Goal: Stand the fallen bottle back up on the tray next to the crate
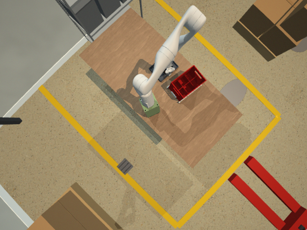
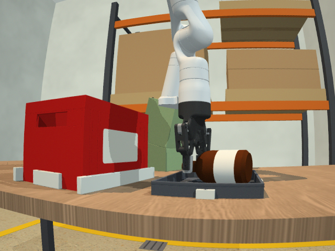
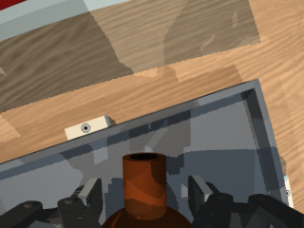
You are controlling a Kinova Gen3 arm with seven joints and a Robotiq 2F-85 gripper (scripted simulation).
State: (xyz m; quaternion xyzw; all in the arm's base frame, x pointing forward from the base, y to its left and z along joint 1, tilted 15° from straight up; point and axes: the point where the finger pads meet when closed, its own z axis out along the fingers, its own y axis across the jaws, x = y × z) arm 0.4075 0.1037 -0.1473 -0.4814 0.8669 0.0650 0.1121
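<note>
Now: hand 4 cm to the right of the brown bottle and 3 cm short of it. Also, from my hand: red crate: 25 cm to the right, 4 cm above, 1 cm behind; dark grey tray: 4 cm to the left, 4 cm ahead, 3 cm below.
</note>
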